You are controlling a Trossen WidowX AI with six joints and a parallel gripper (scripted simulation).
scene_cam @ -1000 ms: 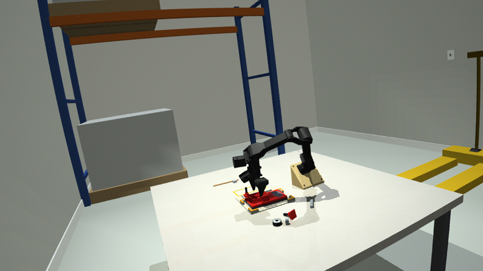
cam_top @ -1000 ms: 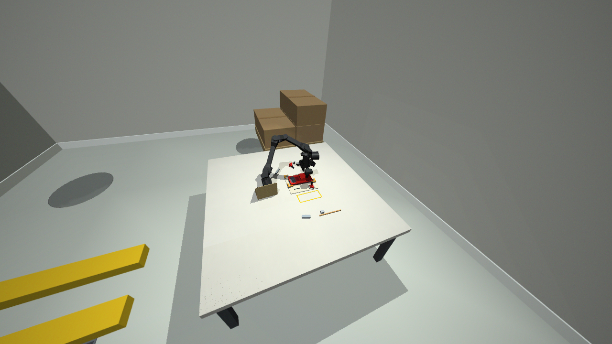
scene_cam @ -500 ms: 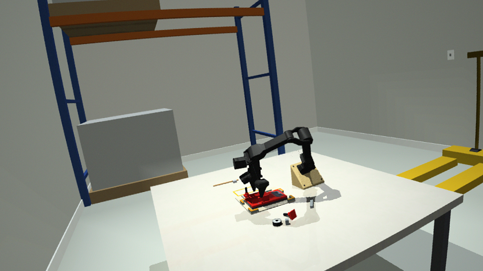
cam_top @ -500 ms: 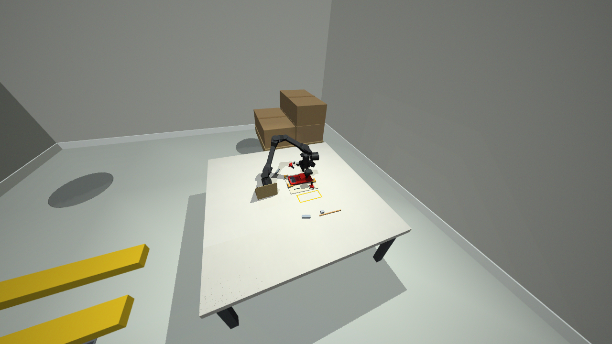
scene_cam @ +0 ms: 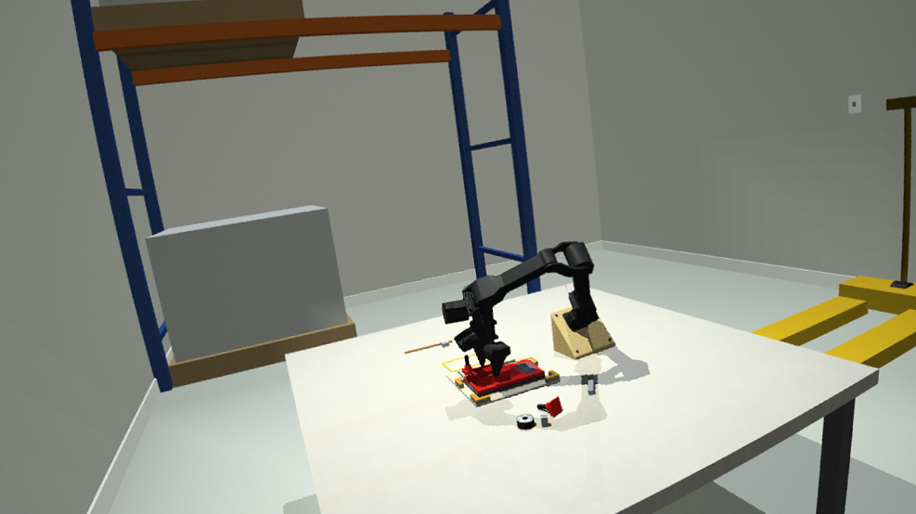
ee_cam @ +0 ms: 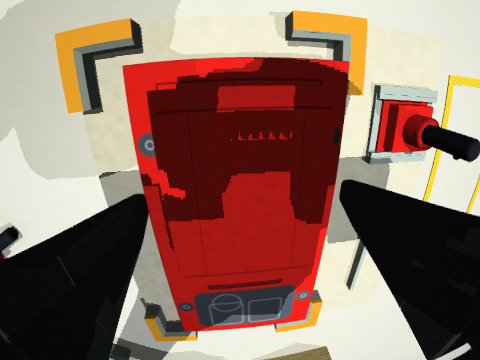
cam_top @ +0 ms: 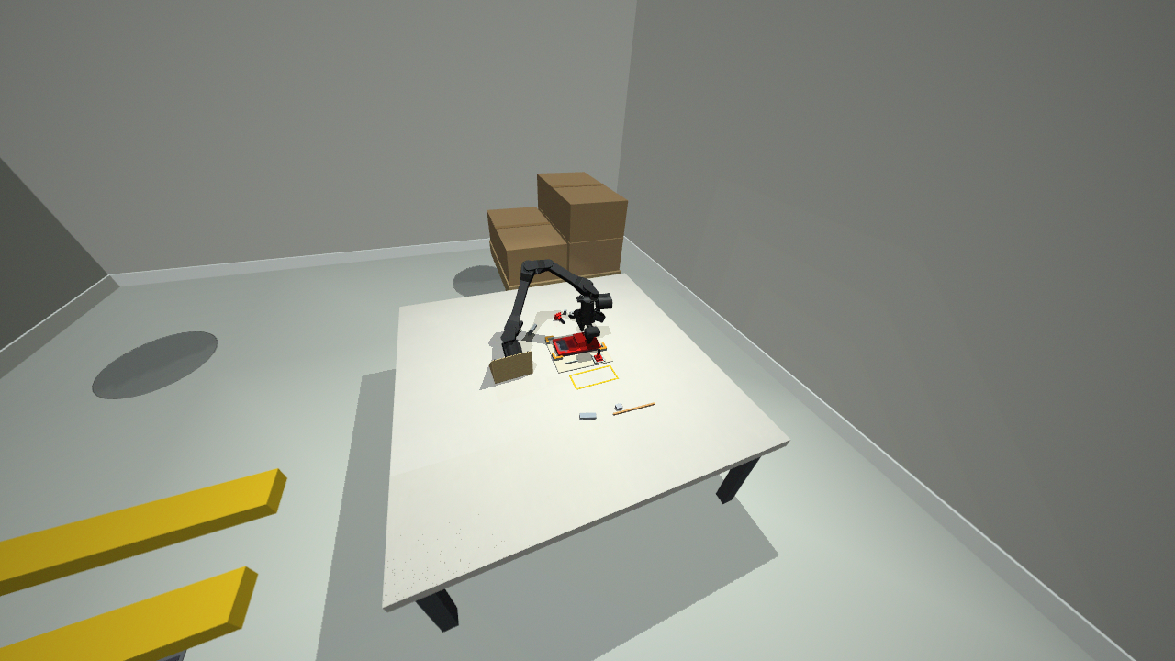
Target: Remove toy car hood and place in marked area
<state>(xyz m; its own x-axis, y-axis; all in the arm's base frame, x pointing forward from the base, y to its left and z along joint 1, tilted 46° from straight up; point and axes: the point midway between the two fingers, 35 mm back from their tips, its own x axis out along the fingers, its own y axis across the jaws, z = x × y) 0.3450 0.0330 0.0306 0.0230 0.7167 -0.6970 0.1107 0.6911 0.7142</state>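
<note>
Now: gripper tip right at the red hood. The rest, counted from my gripper tip: wooden stick (410 mm to the right, 40 mm below, 10 mm ahead); black wheel (230 mm to the left, 40 mm below, 40 mm ahead).
</note>
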